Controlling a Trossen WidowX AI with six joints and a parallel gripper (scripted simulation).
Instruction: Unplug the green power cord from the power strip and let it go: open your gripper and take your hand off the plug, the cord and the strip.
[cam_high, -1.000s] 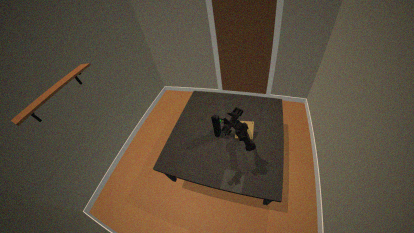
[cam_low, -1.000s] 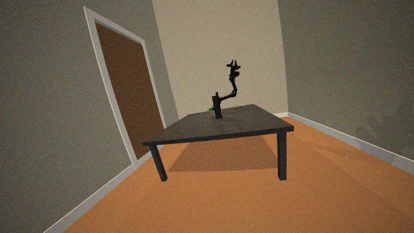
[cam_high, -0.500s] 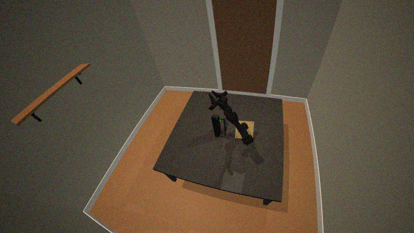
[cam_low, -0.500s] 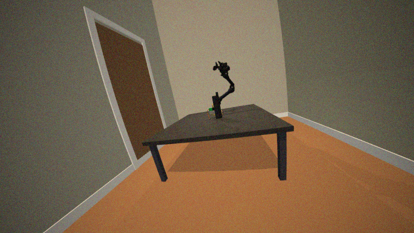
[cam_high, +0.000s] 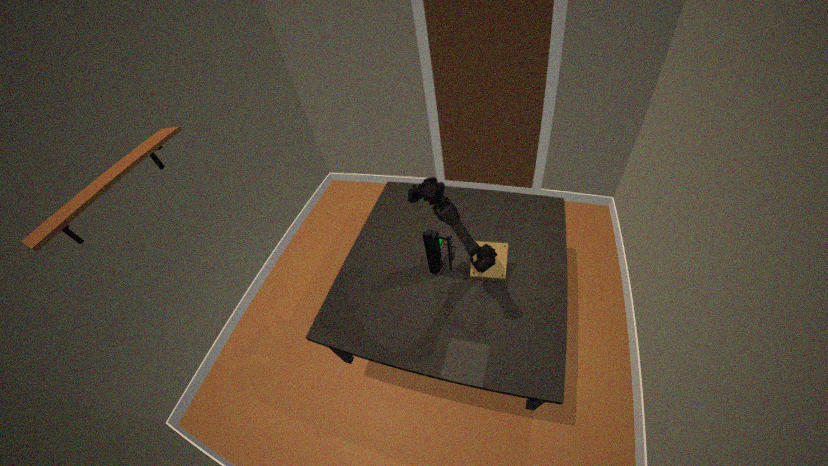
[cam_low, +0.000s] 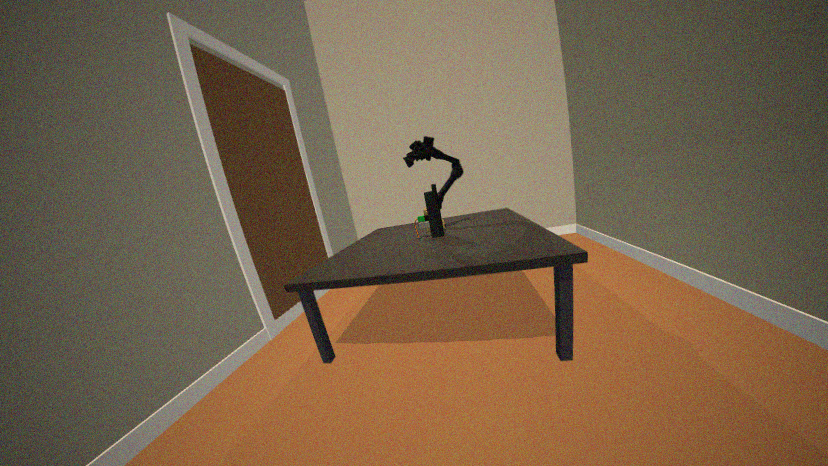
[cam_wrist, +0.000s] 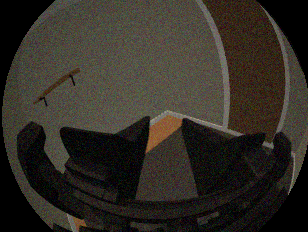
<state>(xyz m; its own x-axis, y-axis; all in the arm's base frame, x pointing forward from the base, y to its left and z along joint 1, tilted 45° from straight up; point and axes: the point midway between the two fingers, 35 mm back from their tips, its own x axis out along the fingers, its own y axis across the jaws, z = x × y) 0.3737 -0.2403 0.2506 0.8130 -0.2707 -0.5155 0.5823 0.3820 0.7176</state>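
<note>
The green plug is 80 mm behind my gripper tip, 30 mm to the left of it and 380 mm below it.
</note>
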